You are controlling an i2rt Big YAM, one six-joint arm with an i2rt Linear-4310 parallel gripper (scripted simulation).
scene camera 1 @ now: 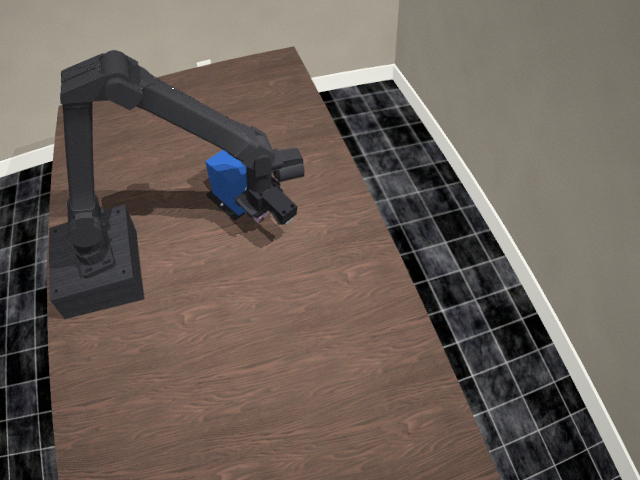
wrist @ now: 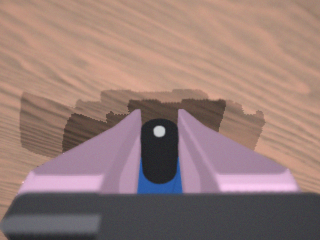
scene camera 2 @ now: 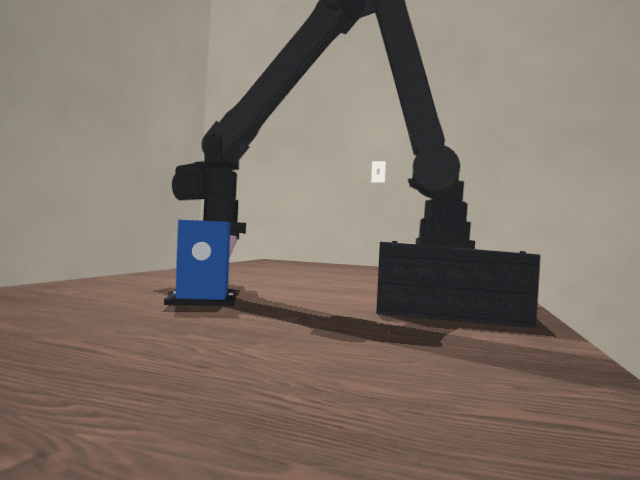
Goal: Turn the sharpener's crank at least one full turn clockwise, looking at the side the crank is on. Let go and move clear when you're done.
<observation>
The same spot on a blue pencil sharpener: (wrist: 178, 187) is (scene camera 1: 240, 206).
</observation>
